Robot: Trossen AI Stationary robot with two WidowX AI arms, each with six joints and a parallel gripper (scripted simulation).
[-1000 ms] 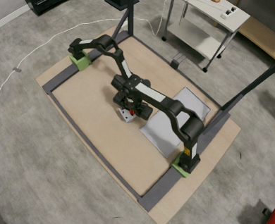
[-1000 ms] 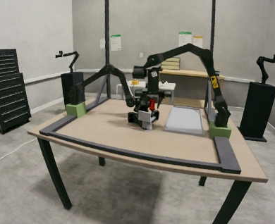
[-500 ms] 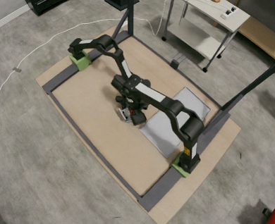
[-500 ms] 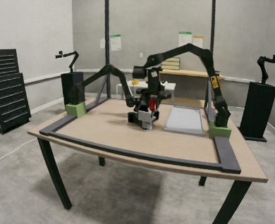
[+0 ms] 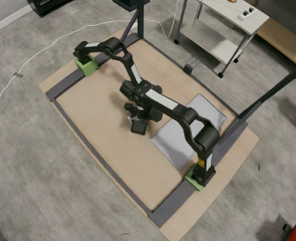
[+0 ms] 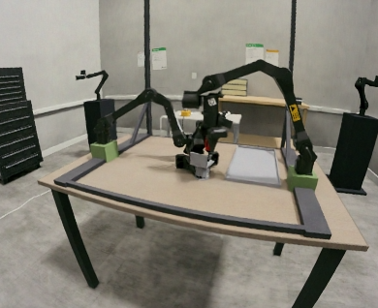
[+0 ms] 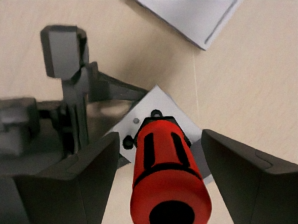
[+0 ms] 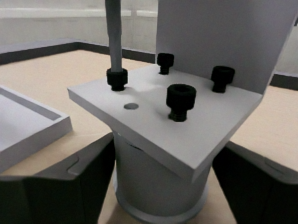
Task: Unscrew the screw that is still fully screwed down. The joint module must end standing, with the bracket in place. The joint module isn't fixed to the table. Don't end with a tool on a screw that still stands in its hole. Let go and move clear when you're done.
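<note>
Right now the red screwdriver is 20 mm below my left hand. The rest, counted from my left hand: black screw: 80 mm below, 40 mm to the right, 10 mm behind; grey joint module: 120 mm below, 20 mm to the right, 10 mm ahead; light grey bracket: 80 mm below, 20 mm to the right, 10 mm ahead.
Right now the grey joint module is 2 cm to the left of my right hand, 2 cm ahead of it and 1 cm below it. Round my right hand: black screw: 3 cm above; red screwdriver: 9 cm above, 4 cm to the left, 1 cm ahead; light grey bracket: 4 cm above, 2 cm ahead, 1 cm to the left.
</note>
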